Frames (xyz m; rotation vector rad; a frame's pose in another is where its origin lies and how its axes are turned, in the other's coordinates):
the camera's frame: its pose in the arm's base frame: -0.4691 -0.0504 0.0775 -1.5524 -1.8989 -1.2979
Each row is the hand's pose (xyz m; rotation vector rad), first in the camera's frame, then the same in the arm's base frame.
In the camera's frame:
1: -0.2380 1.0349 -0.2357 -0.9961 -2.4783 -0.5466
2: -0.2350 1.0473 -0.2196 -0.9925 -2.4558 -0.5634
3: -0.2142 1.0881 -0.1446 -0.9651 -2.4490 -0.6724
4: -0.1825 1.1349 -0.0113 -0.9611 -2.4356 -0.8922
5: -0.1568 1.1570 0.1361 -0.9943 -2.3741 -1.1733
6: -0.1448 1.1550 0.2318 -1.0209 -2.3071 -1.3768
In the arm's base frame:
1: 0.4872 -0.4089 0.4519 0.9605 0.5151 -0.2491
2: 0.5017 -0.3943 0.4512 0.9576 0.5342 -0.2327
3: 0.5514 -0.3221 0.4456 0.8861 0.5797 -0.2312
4: 0.6182 -0.1961 0.4209 0.7279 0.6261 -0.2136
5: 0.6683 -0.0612 0.3742 0.5252 0.6636 -0.1569
6: 0.6875 0.0242 0.3335 0.3776 0.6857 -0.1085

